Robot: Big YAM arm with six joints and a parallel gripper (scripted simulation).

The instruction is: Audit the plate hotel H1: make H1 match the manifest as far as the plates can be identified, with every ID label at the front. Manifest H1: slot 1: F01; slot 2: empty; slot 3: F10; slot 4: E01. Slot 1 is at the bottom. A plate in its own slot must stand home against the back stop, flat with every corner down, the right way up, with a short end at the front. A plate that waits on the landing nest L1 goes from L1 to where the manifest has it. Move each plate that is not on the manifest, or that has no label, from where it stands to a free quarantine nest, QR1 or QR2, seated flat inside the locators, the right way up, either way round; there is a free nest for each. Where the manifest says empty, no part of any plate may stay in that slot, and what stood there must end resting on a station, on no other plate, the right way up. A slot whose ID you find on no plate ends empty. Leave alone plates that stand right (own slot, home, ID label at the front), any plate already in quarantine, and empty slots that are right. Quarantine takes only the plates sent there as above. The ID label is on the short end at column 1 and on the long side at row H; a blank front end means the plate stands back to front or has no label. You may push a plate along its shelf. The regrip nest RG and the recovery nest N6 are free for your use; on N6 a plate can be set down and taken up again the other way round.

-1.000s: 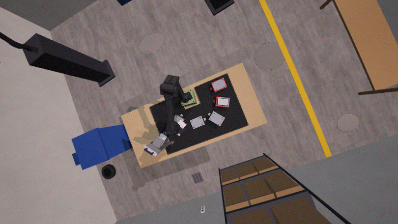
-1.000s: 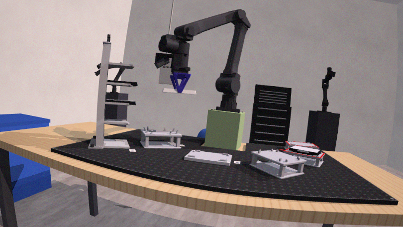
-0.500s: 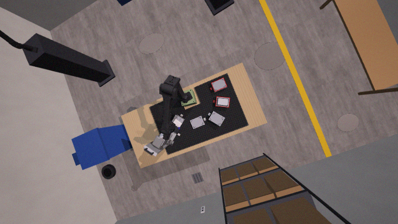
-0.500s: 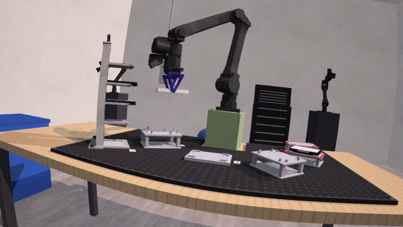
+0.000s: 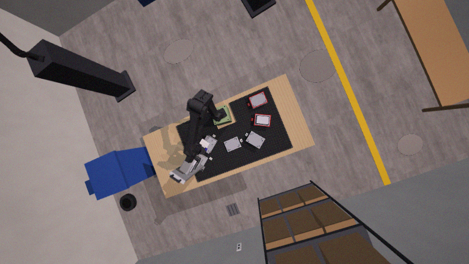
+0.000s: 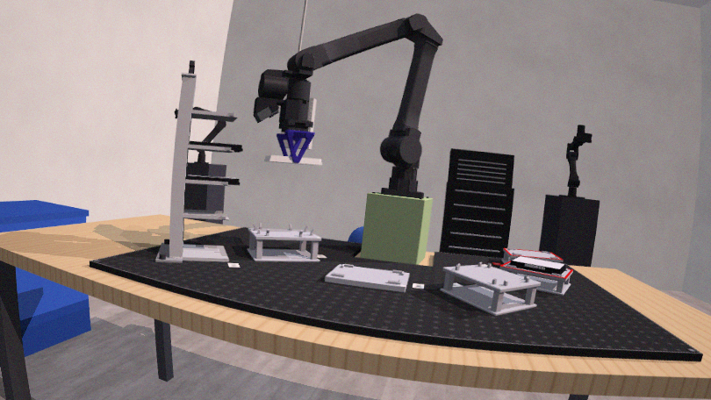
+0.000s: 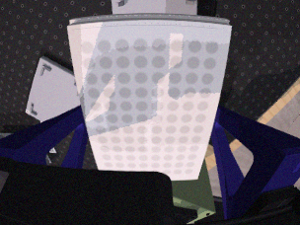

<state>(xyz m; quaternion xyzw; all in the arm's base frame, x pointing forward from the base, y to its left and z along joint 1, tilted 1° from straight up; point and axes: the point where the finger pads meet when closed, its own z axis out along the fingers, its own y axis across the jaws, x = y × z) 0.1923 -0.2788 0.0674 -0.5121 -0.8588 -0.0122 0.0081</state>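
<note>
The regrip nest RG lies 1 cm behind my hand, 1 cm to the right of it and 19 cm below it. The rest, counted from my hand: white well plate: right at my hand; then RG label: 6 cm behind, 8 cm to the left, 24 cm below; then plate hotel H1: 13 cm ahead, 24 cm to the right, 4 cm below.
</note>
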